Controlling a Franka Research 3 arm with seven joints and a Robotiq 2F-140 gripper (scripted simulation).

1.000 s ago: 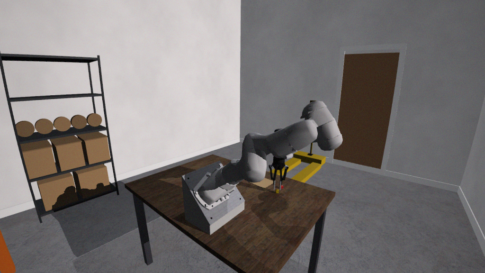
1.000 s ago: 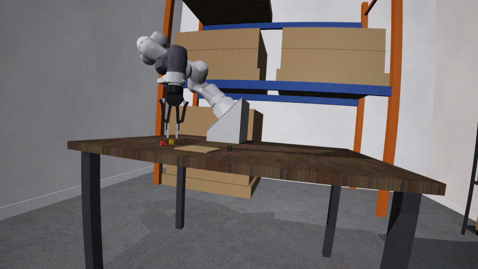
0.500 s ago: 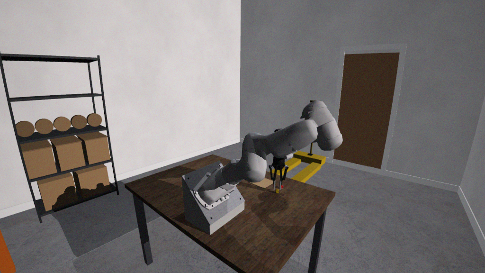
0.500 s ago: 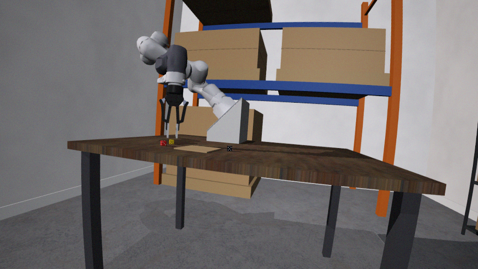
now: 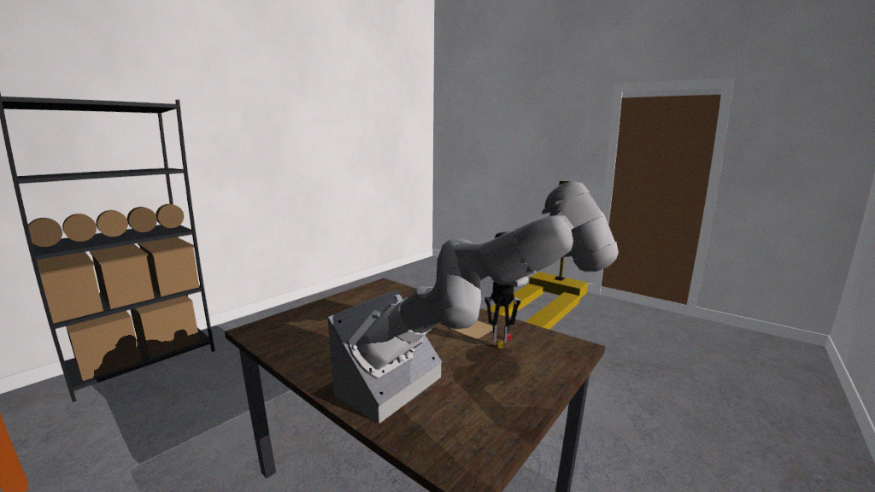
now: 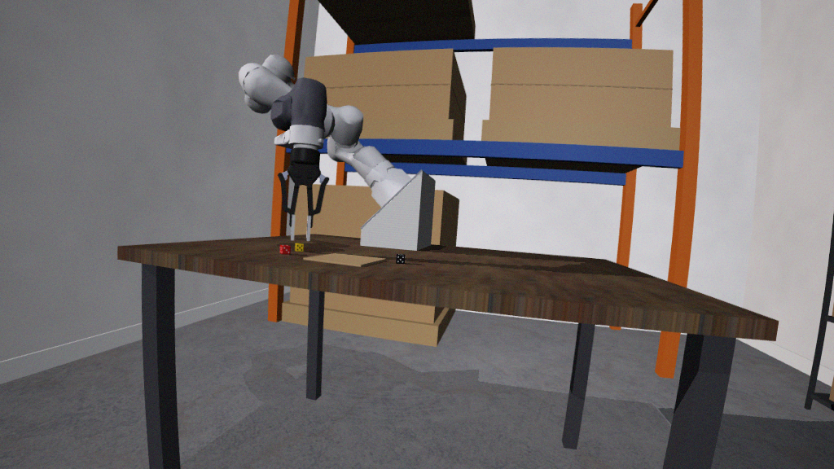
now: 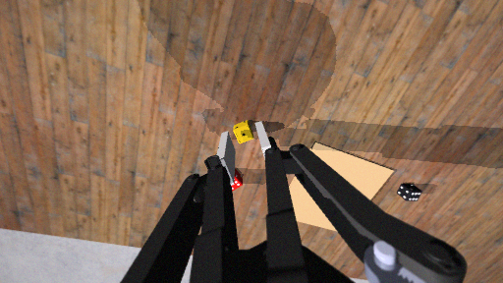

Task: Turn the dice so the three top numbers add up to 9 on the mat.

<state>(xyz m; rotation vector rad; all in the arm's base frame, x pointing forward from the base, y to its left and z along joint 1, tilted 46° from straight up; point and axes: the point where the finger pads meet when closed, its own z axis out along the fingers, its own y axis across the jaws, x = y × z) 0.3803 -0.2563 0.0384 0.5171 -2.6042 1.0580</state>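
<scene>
The yellow die is 50 mm below my hand. Also, from my hand: red die: 70 mm ahead, 50 mm below, 10 mm to the right; then black die: 270 mm to the left, 70 mm ahead, 50 mm below; then tan mat: 150 mm to the left, 90 mm ahead, 60 mm below.
</scene>
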